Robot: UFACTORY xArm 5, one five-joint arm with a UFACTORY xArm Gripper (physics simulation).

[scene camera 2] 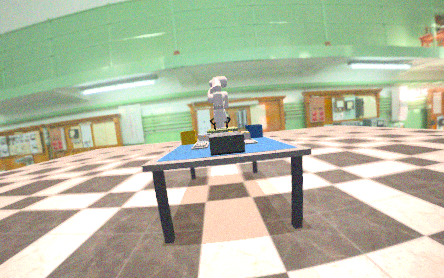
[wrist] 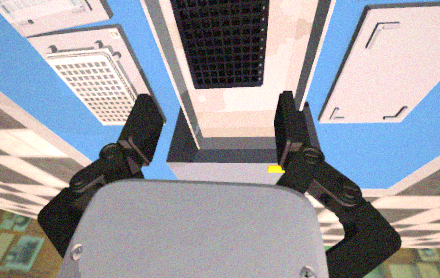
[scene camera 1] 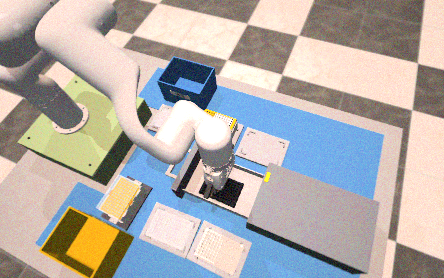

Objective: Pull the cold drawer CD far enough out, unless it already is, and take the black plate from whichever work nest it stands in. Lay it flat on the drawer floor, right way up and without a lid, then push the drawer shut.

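Seen in the pictures: gripper, between the fingertips: [scene camera 2: 221,129] [wrist: 214,106]; arm's base, origin of its link: [scene camera 2: 220,128] [scene camera 1: 71,119].
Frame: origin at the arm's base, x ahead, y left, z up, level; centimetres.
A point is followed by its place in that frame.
Note:
The cold drawer CD [scene camera 1: 252,192] @[z -8.5, x 67.8, y -7.7 cm] [wrist: 235,117] @[z -8.5, x 70.6, y -10.3 cm] is pulled out from its grey cabinet [scene camera 1: 315,215] @[z -0.1, x 86.3, y -12.3 cm] [scene camera 2: 227,144] @[z -4.9, x 101.7, y -13.6 cm] [wrist: 225,171] @[z -0.1, x 71.7, y -11.7 cm], which has a yellow mark on its top edge. The black plate [scene camera 1: 232,194] @[z -8.3, x 61.7, y -10.0 cm] [wrist: 227,45] @[z -7.2, x 58.6, y -8.7 cm] lies flat on the drawer floor, wells facing up, with no lid seen. Its far end is cut off in the wrist view. My gripper [scene camera 1: 213,191] [scene camera 2: 220,123] @[z 1.4, x 58.3, y -9.1 cm] [wrist: 214,106] @[z 1.4, x 58.3, y -9.1 cm] is open and empty, above the drawer, with its fingers spread wider than the plate. The arm hides part of the plate and drawer in scene camera 1.
Beside the drawer are a nest with a cream plate [scene camera 1: 220,245] @[z -8.8, x 62.0, y -25.9 cm] [wrist: 95,85] @[z -7.7, x 60.1, y -27.0 cm], a white plate [scene camera 1: 170,227] @[z -8.0, x 45.7, y -25.0 cm] and a bare nest [scene camera 1: 262,146] @[z -9.1, x 67.7, y 9.8 cm] [wrist: 380,65] @[z -9.1, x 65.4, y 7.5 cm]. A yellow-and-white rack [scene camera 1: 222,118] @[z -2.7, x 52.0, y 14.1 cm], a blue bin [scene camera 1: 195,95] @[z 0.1, x 40.5, y 19.7 cm], a yellow bin [scene camera 1: 95,242] @[z -9.9, x 23.5, y -35.3 cm] and a yellowish plate [scene camera 1: 120,199] @[z -2.6, x 29.1, y -21.7 cm] stand around.

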